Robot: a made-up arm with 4 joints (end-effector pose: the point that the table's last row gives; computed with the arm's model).
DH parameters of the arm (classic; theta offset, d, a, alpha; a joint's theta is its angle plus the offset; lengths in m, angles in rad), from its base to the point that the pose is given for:
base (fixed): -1.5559 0 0.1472 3.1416
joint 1: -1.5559 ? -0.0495 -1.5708
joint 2: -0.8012 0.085 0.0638 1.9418
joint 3: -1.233 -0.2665 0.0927 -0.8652
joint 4: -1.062 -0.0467 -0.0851 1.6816
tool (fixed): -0.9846 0.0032 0 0
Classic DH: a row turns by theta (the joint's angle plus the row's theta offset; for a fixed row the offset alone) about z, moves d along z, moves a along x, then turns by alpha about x.
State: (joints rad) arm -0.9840 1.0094 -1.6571 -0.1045
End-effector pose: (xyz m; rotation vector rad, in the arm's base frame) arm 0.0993 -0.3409 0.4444 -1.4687 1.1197 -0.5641
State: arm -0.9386 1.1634 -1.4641 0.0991
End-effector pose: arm 0.0710 -0.3711 0.4309 -1.4013 1.4530 -0.6513
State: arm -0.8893 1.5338 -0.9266 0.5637
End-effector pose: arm 0.0156 -0.4422 0.3658 -1.1329 2.2863 -0.4267
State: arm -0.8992 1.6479 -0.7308 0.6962
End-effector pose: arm 0.0037 -0.4607 0.3369 -1.0473 2.5167 -0.2119
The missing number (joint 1, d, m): -0.1077
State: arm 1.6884 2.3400 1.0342 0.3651
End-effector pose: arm -0.1544 0.2367 0.2061 2.4677 0.5954 0.6642
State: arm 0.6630 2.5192 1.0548 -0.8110
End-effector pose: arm -0.4505 -0.0631 0.2365 2.3956 1.8711 -0.5703
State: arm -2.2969 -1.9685 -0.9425 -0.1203
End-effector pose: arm 0.0981 -0.0107 -0.2358 1.0083 0.9192 1.8502
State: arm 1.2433 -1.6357 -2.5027 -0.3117
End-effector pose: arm -0.1712 -0.3823 -0.1365 0.0911 2.7402 1.2531
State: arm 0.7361 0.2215 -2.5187 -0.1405
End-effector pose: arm -0.0559 -0.4108 0.3754 -0.9521 2.1234 -0.7990
